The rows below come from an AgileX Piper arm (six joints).
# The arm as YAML. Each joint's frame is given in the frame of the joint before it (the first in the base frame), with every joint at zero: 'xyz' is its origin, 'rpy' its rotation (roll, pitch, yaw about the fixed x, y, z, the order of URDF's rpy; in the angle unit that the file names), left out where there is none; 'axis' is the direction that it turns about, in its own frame. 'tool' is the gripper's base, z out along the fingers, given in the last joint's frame.
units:
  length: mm
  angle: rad
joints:
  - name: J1
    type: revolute
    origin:
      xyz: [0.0, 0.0, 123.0]
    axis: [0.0, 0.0, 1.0]
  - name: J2
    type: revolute
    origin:
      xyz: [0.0, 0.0, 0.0]
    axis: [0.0, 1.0, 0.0]
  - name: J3
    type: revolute
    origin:
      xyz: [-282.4, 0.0, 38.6]
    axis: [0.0, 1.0, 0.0]
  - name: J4
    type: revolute
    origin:
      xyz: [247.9, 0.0, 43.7]
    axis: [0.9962, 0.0, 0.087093]
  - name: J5
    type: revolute
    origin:
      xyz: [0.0, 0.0, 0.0]
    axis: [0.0, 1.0, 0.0]
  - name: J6
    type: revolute
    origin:
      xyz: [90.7, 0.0, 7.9]
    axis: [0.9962, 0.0, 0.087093]
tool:
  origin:
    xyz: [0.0, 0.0, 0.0]
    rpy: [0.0, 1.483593, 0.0]
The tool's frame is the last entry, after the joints.
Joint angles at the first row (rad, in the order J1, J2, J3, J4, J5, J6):
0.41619 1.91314 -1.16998 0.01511 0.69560 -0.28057
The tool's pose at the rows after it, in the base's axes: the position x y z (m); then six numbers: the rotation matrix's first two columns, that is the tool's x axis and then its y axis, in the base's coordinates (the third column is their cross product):
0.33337 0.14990 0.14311 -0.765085 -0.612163 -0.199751 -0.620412 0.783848 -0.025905
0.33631 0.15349 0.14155 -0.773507 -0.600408 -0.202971 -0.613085 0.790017 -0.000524
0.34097 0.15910 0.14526 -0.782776 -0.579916 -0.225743 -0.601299 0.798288 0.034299
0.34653 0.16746 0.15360 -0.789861 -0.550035 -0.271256 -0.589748 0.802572 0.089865
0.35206 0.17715 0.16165 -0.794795 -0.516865 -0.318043 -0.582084 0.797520 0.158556
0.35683 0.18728 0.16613 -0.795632 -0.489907 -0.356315 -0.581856 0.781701 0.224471
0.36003 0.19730 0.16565 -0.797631 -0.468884 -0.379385 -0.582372 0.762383 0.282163
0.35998 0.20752 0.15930 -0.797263 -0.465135 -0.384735 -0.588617 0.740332 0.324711
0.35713 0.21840 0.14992 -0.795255 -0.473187 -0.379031 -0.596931 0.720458 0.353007
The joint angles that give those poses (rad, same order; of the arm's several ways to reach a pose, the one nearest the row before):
0.41621 1.94100 -1.17670 0.03994 0.69287 -0.28411
0.41621 1.95694 -1.19572 0.07538 0.69955 -0.29669
0.41628 1.96596 -1.22602 0.12943 0.70744 -0.31491
0.41626 1.96908 -1.26359 0.22093 0.71212 -0.35508
0.41646 1.97640 -1.30274 0.33295 0.71833 -0.41014
0.41911 1.99168 -1.33705 0.44347 0.72310 -0.47154
0.42549 2.01425 -1.36243 0.54018 0.72608 -0.52583
0.43902 2.04178 -1.37413 0.61365 0.72634 -0.57372
0.46016 2.07024 -1.37786 0.66303 0.72282 -0.60742

